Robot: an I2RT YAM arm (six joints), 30 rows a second.
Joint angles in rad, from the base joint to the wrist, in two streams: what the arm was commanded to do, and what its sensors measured. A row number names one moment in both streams.
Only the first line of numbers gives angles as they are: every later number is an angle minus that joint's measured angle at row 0.
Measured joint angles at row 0: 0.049 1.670 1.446 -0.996 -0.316 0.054
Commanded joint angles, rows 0 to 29: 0.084 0.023 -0.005 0.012 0.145 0.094; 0.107 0.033 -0.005 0.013 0.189 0.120; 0.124 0.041 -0.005 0.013 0.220 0.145; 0.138 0.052 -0.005 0.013 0.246 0.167; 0.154 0.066 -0.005 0.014 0.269 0.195; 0.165 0.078 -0.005 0.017 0.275 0.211; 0.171 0.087 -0.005 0.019 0.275 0.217; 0.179 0.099 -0.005 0.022 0.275 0.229; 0.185 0.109 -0.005 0.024 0.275 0.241; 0.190 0.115 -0.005 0.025 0.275 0.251; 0.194 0.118 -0.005 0.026 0.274 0.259; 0.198 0.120 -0.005 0.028 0.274 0.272; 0.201 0.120 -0.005 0.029 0.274 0.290; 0.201 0.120 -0.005 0.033 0.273 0.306; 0.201 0.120 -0.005 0.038 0.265 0.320; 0.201 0.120 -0.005 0.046 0.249 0.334; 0.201 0.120 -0.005 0.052 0.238 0.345; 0.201 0.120 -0.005 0.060 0.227 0.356; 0.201 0.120 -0.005 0.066 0.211 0.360; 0.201 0.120 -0.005 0.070 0.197 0.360; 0.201 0.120 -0.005 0.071 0.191 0.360; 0.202 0.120 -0.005 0.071 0.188 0.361; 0.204 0.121 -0.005 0.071 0.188 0.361; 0.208 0.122 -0.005 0.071 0.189 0.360; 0.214 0.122 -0.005 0.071 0.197 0.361; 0.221 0.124 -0.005 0.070 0.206 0.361; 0.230 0.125 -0.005 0.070 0.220 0.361; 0.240 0.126 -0.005 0.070 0.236 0.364; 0.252 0.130 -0.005 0.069 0.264 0.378; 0.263 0.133 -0.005 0.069 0.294 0.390
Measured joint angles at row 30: 0.219 0.121 -0.003 0.070 0.232 0.353
